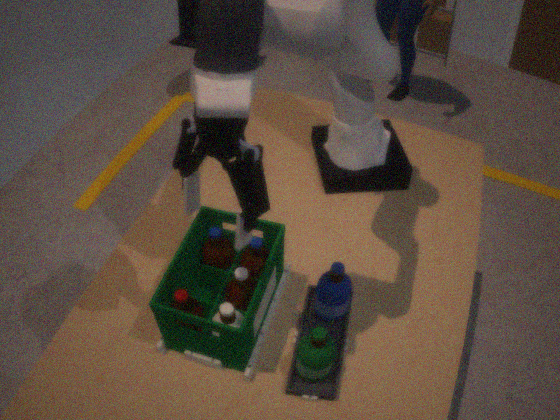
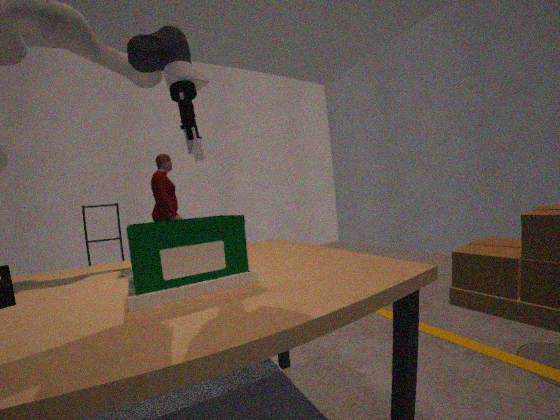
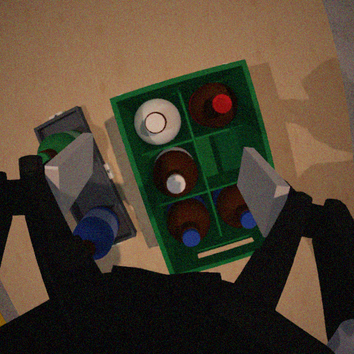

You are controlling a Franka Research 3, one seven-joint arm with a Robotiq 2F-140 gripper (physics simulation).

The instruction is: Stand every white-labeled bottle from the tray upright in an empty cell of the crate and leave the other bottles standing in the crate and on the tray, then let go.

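Note:
The green crate [image 1: 190, 340] [image 2: 187, 230] [image 3: 177, 80] stands on the table. A white bottle with a white cap [image 1: 227, 313] [image 3: 155, 122] stands upright in a corner cell. Beside it, a brown bottle with a white cap [image 1: 238, 292] [image 3: 175, 167] stands in the middle cell. A red-capped brown bottle [image 1: 182, 297] [image 3: 207, 107] and two blue-capped brown bottles [image 1: 217, 252] [image 3: 188, 220] fill other cells; one middle cell is empty. The tray [image 1: 312, 389] holds a blue bottle [image 1: 333, 297] [image 3: 97, 235] and a green bottle [image 1: 316, 355] [image 3: 57, 142]. My gripper [image 1: 217, 230] [image 2: 196, 151] [image 3: 166, 159] is open and empty, above the crate.
Pale strips [image 1: 270, 320] [image 2: 192, 291] run along the crate's base. The robot's black base [image 1: 367, 181] stands on the table [image 1: 425, 240] [image 2: 320, 275]. Stacked boxes [image 2: 487, 270] stand on the floor, and a person in red [image 2: 164, 195] stands beyond the table.

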